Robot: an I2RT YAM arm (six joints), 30 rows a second.
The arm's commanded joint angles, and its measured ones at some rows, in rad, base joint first. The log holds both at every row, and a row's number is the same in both.
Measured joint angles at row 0:
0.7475, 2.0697, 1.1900, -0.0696, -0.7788, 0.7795
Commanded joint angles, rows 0 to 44:
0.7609, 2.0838, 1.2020, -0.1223, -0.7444, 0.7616
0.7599, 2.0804, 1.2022, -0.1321, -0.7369, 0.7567
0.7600, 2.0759, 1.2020, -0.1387, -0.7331, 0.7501
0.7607, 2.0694, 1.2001, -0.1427, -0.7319, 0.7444
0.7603, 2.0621, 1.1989, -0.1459, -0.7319, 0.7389
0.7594, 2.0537, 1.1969, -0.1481, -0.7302, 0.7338
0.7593, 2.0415, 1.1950, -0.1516, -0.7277, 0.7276
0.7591, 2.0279, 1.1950, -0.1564, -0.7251, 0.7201
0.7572, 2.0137, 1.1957, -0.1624, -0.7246, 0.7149
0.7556, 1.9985, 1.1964, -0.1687, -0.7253, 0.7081
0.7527, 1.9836, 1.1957, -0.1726, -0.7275, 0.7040
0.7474, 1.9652, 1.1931, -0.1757, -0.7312, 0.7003
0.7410, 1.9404, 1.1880, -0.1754, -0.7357, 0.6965
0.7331, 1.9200, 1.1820, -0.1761, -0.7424, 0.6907
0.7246, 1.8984, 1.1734, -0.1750, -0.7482, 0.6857
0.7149, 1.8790, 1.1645, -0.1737, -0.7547, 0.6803
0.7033, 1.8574, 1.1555, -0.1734, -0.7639, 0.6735
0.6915, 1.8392, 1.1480, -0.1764, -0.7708, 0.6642
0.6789, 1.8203, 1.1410, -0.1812, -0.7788, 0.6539
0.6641, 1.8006, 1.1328, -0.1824, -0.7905, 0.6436
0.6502, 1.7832, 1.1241, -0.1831, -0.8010, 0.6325
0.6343, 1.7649, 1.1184, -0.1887, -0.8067, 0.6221
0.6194, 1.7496, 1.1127, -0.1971, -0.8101, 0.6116
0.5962, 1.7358, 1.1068, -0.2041, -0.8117, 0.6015
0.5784, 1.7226, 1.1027, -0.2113, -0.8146, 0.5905
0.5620, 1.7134, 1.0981, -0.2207, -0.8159, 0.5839
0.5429, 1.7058, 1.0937, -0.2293, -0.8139, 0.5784
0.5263, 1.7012, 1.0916, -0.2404, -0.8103, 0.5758
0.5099, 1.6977, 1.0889, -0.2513, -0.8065, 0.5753
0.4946, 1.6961, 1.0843, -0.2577, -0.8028, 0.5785
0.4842, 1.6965, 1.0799, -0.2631, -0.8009, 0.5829
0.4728, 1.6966, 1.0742, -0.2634, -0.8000, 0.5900
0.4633, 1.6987, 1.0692, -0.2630, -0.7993, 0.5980
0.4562, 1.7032, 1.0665, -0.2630, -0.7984, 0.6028
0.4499, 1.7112, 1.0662, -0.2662, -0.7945, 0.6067
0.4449, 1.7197, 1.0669, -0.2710, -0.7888, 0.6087
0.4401, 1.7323, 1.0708, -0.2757, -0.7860, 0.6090
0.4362, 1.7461, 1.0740, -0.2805, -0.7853, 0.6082
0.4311, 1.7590, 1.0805, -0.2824, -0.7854, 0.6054
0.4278, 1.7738, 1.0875, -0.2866, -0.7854, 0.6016
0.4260, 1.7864, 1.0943, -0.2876, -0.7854, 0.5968
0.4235, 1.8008, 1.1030, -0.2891, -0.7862, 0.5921
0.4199, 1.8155, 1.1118, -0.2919, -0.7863, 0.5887
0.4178, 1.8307, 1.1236, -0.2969, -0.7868, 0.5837
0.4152, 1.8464, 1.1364, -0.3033, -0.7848, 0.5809
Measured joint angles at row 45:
0.4324, 1.7908, 1.0740, -0.2680, -0.7883, 0.6041
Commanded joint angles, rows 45 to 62:
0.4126, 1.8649, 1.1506, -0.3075, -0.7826, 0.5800
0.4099, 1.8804, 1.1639, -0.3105, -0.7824, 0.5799
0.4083, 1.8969, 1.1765, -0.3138, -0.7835, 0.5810
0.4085, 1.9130, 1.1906, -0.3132, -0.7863, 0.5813
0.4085, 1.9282, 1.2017, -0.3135, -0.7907, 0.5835
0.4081, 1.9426, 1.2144, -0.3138, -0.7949, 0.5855
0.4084, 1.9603, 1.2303, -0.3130, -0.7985, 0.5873
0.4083, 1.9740, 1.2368, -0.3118, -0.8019, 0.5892
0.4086, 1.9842, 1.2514, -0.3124, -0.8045, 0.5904
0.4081, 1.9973, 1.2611, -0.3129, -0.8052, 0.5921
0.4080, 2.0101, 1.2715, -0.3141, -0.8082, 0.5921
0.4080, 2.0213, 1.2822, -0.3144, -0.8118, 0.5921
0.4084, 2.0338, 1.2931, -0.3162, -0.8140, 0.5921
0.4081, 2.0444, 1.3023, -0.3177, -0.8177, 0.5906
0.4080, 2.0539, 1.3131, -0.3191, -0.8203, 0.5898
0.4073, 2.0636, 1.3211, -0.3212, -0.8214, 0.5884
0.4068, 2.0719, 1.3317, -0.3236, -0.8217, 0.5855
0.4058, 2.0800, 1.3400, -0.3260, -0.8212, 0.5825
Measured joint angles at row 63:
0.4145, 2.0502, 1.2808, -0.3088, -0.8001, 0.5957
